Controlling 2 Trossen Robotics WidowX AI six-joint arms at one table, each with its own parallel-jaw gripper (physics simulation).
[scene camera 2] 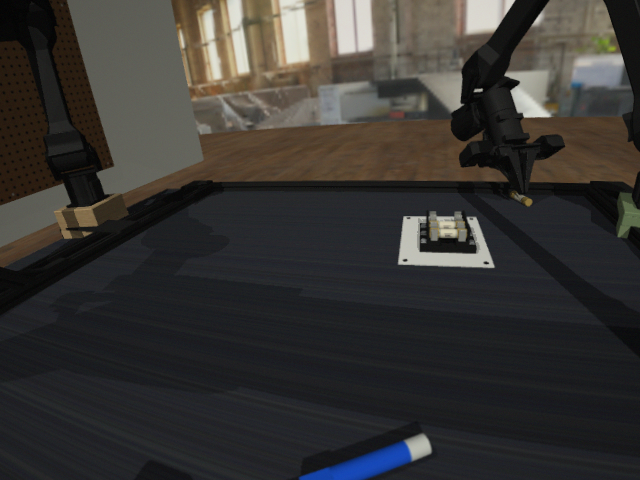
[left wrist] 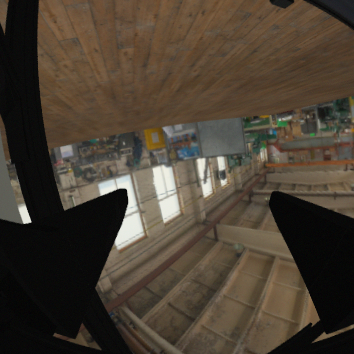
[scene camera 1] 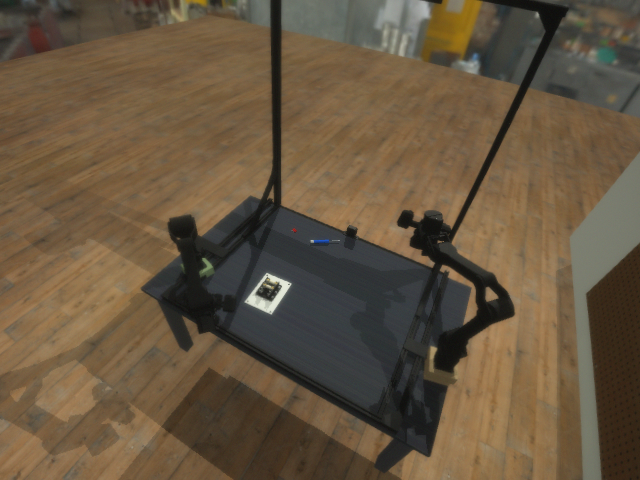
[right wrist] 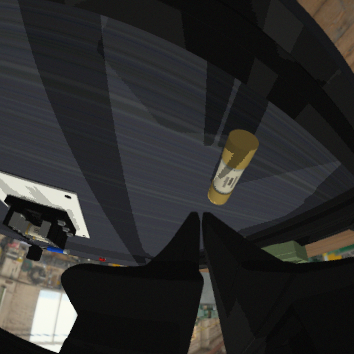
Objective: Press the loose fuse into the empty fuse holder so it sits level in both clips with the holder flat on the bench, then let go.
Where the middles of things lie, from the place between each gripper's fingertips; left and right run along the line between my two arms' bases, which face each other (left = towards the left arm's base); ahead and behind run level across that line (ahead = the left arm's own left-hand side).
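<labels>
The blue pen (scene camera 2: pixel 403 452) is 340 mm below my left hand, 20 mm behind it and 380 mm to the right of it.
My right gripper is 20 mm above the blue pen, 520 mm past it and 250 mm to the right of it. By its middle, the pen is nearer to my left hand than to my right gripper.
</labels>
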